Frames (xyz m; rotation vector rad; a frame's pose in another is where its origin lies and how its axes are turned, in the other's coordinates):
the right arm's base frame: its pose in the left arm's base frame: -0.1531 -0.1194 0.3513 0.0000 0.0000 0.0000
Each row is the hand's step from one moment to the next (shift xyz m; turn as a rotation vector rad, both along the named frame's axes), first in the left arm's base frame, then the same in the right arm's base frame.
Working: the left arm's base frame: its pose in the right arm's base frame: 0.1531 0.1194 -0.3513 0.0000 0.0000 0.0000

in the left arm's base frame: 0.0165 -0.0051 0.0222 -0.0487 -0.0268 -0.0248
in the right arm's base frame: 0.0165 -0.0051 0.0222 -0.0487 -0.0268 -0.0248
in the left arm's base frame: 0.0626 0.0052 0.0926 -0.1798 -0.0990 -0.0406
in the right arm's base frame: 0.0626 0.0052 0.0926 -0.1798 -0.0990 -0.0406
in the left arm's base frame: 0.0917 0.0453 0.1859 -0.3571 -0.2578 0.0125
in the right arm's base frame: 0.0917 0.0453 0.1859 -0.3571 -0.2578 0.0125
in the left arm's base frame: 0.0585 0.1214 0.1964 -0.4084 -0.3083 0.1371
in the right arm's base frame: 0.0585 0.1214 0.1964 -0.4084 -0.3083 0.1371
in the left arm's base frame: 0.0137 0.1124 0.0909 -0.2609 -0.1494 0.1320
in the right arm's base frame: 0.0137 0.1124 0.0909 -0.2609 -0.1494 0.1320
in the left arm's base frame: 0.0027 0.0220 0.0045 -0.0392 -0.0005 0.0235
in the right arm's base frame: 0.0027 0.0220 0.0045 -0.0392 -0.0005 0.0235
